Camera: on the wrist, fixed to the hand. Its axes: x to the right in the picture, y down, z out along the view.
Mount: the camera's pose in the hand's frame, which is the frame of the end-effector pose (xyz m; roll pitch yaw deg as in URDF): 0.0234 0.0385 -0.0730 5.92 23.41 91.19
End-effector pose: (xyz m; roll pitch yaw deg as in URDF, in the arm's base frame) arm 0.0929 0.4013 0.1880 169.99 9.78 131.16
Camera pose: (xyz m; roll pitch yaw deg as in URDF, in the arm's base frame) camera 0.0879 0.4453 0.2615 174.47 -33.09 46.28
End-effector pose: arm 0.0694 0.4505 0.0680 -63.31 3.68 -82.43
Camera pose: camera 0.0244 0.4253 -0.0006 61.01 84.21 63.06
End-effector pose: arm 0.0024 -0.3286 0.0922 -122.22 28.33 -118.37
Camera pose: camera -0.0812 -0.3103 0.0867 151.78 29.19 132.60
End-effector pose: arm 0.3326 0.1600 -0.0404 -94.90 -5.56 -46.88
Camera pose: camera 0.2952 0.0888 -0.0701 -164.91 61.39 -128.92
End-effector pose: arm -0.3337 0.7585 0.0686 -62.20 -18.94 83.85
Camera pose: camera -0.2826 0.7975 0.0118 -71.28 71.64 97.90
